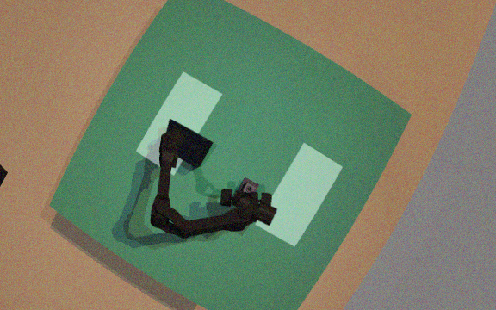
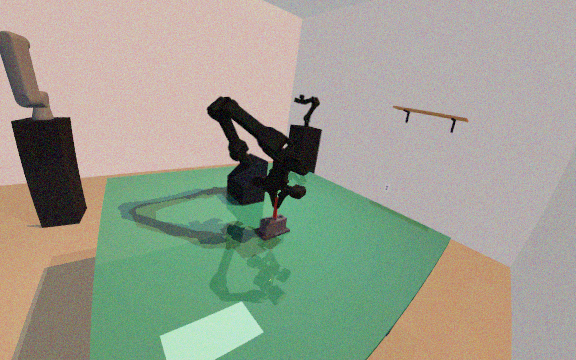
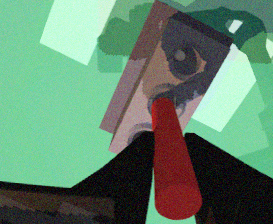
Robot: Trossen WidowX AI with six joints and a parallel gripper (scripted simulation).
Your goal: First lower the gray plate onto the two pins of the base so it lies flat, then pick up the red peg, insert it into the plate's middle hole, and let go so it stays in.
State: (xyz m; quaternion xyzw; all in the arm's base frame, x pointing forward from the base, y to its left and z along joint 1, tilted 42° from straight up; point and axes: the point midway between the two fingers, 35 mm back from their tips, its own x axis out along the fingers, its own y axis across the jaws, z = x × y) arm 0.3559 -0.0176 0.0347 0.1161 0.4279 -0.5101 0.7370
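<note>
The gray plate is 60 mm below my gripper tip. The rest, counted from my gripper tip: dark base 100 mm below; red peg right at my gripper tip.
</note>
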